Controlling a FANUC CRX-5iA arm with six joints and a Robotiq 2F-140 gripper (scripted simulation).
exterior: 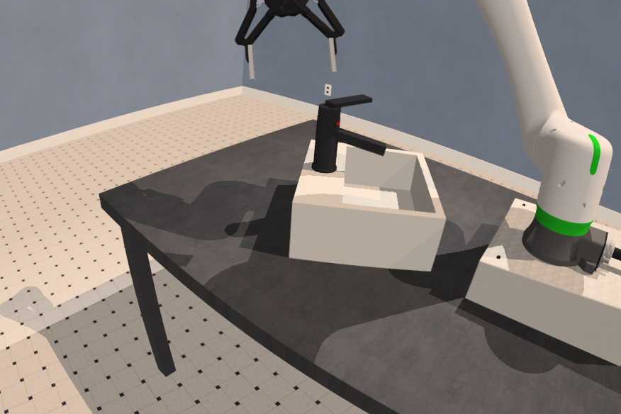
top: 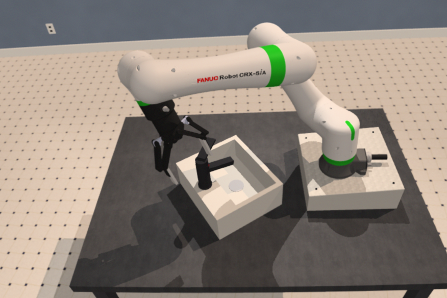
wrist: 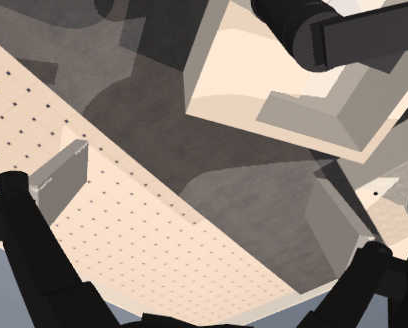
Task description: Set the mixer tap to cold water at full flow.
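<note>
My gripper is now 10 mm past the lever, 160 mm to the left of it and 80 mm above it. Round my hand: white basin (90 mm behind, 180 mm to the right, 310 mm below); black mixer tap (10 mm behind, 130 mm to the right, 120 mm below).
</note>
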